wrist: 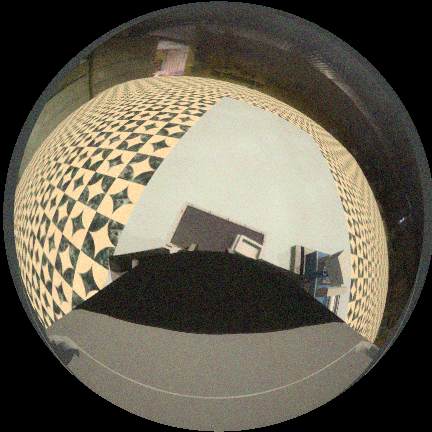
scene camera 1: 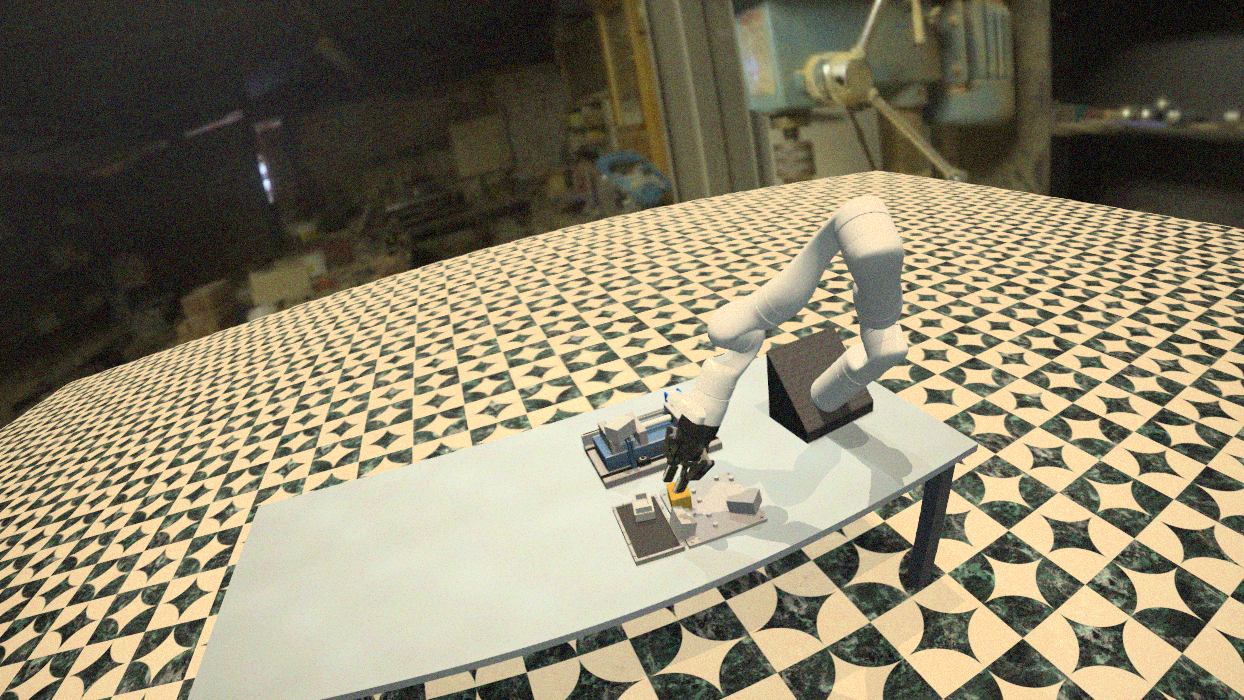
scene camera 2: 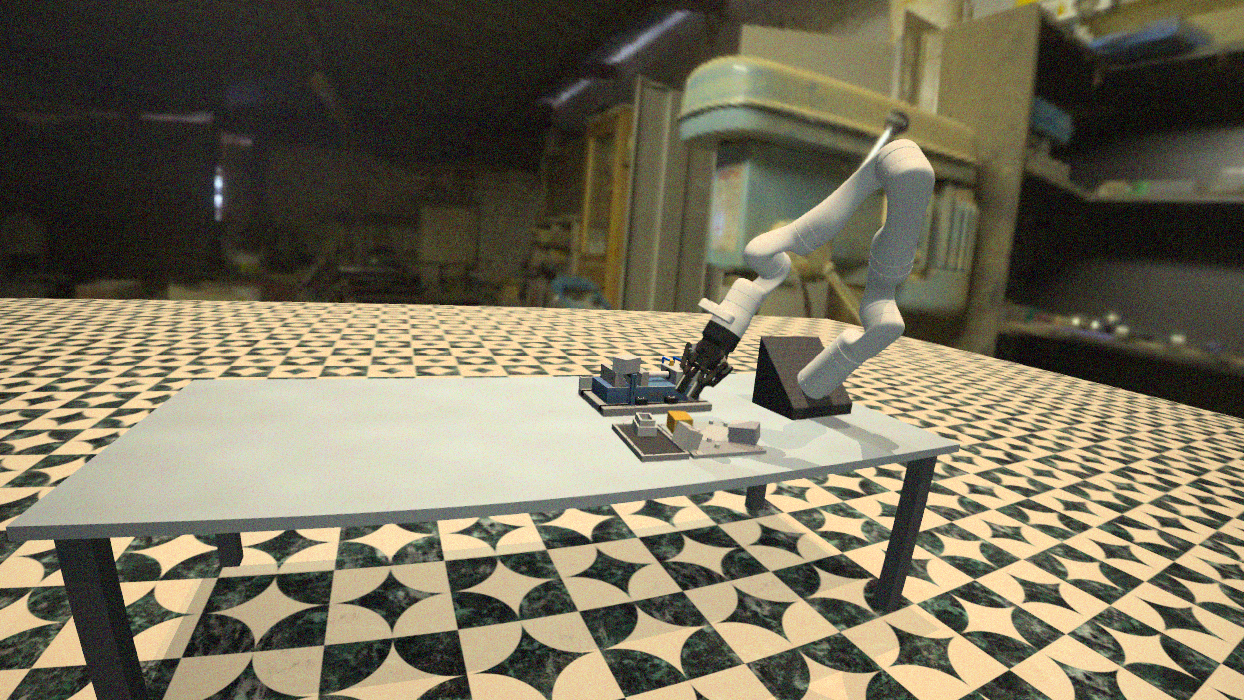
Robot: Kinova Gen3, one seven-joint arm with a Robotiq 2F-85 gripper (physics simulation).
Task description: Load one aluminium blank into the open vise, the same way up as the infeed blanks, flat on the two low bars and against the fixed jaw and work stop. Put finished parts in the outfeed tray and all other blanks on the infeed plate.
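Note:
My gripper is partly open and empty, pointing down just above an orange block at the near corner of the pale infeed plate. A grey aluminium blank lies on that plate. The dark outfeed tray sits beside it and holds a pale stepped part. The blue vise stands behind on its base. In the wrist view the gripper body hides the orange block.
The black wedge-shaped robot base stands at the back right of the grey table. The table's right edge lies close to the plate. A tiled floor surrounds the table.

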